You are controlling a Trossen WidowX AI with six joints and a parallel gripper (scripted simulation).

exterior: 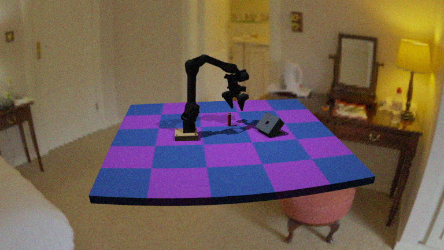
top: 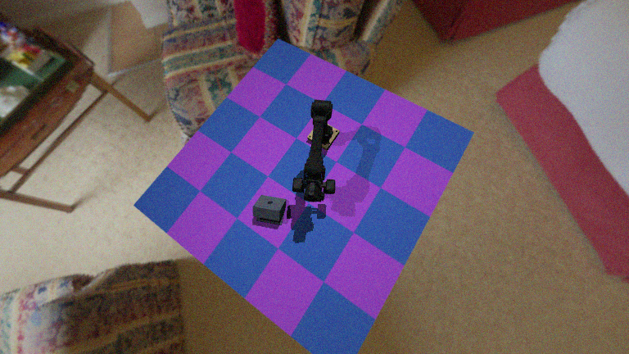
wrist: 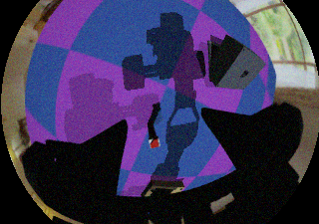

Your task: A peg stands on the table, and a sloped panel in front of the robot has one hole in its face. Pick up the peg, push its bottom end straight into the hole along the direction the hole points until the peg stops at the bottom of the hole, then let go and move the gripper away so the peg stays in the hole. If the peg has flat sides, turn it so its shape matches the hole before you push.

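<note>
Right now my gripper tip is 5 cm past the red peg, 1 cm to the left of it and 4 cm above it. The rest, counted from my gripper tip: dark grey panel 17 cm ahead, 14 cm to the right, 5 cm below.
</note>
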